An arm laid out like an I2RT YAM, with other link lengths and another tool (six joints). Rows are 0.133 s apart.
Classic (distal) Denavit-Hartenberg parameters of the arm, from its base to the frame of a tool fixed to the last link. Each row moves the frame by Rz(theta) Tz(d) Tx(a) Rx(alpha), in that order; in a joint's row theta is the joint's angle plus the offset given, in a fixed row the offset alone. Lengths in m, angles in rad.
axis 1: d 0.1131, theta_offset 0, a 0.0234, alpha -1.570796
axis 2: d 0, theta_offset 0, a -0.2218, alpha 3.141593
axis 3: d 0, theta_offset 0.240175, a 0.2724, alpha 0
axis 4: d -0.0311, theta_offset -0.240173, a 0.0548, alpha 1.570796
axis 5: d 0.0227, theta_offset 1.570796, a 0, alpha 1.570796
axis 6: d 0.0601, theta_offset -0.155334, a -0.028, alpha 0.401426
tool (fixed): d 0.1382, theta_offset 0, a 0, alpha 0
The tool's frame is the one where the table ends.
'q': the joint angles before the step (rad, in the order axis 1, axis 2, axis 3, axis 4, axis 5, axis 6). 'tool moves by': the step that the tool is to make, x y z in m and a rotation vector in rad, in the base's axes. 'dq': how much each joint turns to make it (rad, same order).
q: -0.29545 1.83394 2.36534 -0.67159 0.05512 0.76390
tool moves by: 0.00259 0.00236 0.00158 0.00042 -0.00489 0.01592
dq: -0.00001 0.01301 0.01950 -0.00192 -0.01603 -0.00038
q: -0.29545 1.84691 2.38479 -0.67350 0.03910 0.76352
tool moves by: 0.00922 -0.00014 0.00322 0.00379 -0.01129 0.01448
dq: -0.00001 0.06795 0.09698 -0.01948 -0.01527 0.00497
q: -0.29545 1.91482 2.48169 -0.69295 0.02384 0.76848
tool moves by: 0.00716 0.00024 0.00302 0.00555 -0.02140 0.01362
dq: 0.00036 0.04273 0.05305 0.00837 -0.01451 0.00992
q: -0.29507 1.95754 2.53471 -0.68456 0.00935 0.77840
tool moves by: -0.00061 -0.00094 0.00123 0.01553 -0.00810 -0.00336
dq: 0.00075 0.00417 0.00951 -0.00228 0.00227 0.01755
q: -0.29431 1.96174 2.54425 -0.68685 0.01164 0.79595
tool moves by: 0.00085 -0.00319 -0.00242 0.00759 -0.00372 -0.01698
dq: 0.00229 -0.00614 -0.02294 0.01796 0.01830 0.01029
